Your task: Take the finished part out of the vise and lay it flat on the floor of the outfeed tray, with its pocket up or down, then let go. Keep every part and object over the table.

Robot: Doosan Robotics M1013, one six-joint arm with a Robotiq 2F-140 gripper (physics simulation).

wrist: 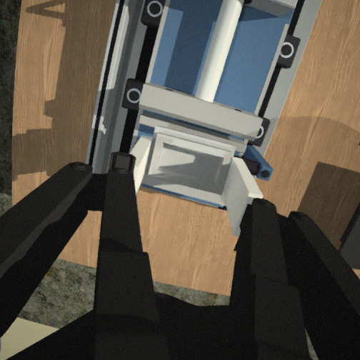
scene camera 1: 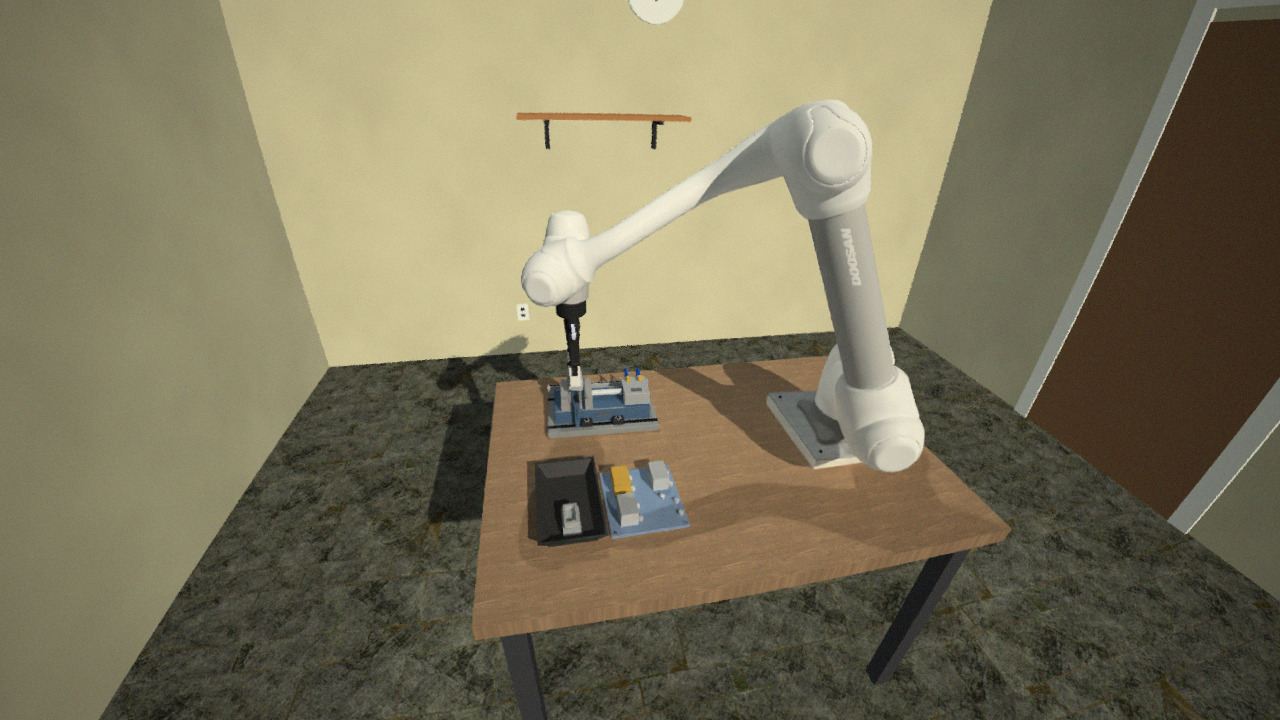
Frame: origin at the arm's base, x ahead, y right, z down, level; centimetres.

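Where they show: gripper, between the fingertips: (scene camera 1: 574, 379); arm's base, origin of its link: (scene camera 1: 836, 423).
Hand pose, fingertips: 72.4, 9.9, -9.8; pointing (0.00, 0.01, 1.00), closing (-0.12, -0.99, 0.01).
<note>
Things, the pixels of their top centre, and the offset from my fingertips, as dx, dy, dz. "pt": a spot on its surface instead. Level surfaces: height alone.
- grey vise, centre of its top: (scene camera 1: 600, 384) -7.1, +1.1, +2.8
- black outfeed tray, a spot on its surface: (scene camera 1: 551, 490) pt +4.5, -29.7, +11.5
- grey pocketed part, centre of its top: (scene camera 1: 570, 512) -0.5, -39.7, +8.0
- blue plate, centre of its top: (scene camera 1: 642, 497) -16.2, -32.3, +11.9
- yellow block, centre of its top: (scene camera 1: 620, 474) -11.4, -28.5, +8.3
- wooden table's, height of its surface: dz +12.7
My gripper (scene camera 1: 574, 379) (wrist: 188, 163) is shut on the light grey finished part, with a pale pad against each side. The finished part (wrist: 190, 184) is held slightly above the vise's near end, its rectangular pocket facing up towards the wrist camera. The blue and grey vise (scene camera 1: 617, 408) (wrist: 200, 111) stands at the table's back left, its cross jaw just beyond the part in the wrist view. The black outfeed tray (scene camera 1: 551, 490) is at the front left. A grey pocketed part (scene camera 1: 571, 520) lies inside it near the front.
A blue plate (scene camera 1: 657, 514) beside the tray bears a yellow block (scene camera 1: 621, 479) and two grey blocks (scene camera 1: 628, 509) (scene camera 1: 658, 474). A blue lever (wrist: 266, 171) sits close to the right pad. The wooden table's (scene camera 1: 760, 537) left edge is near the vise and tray.
</note>
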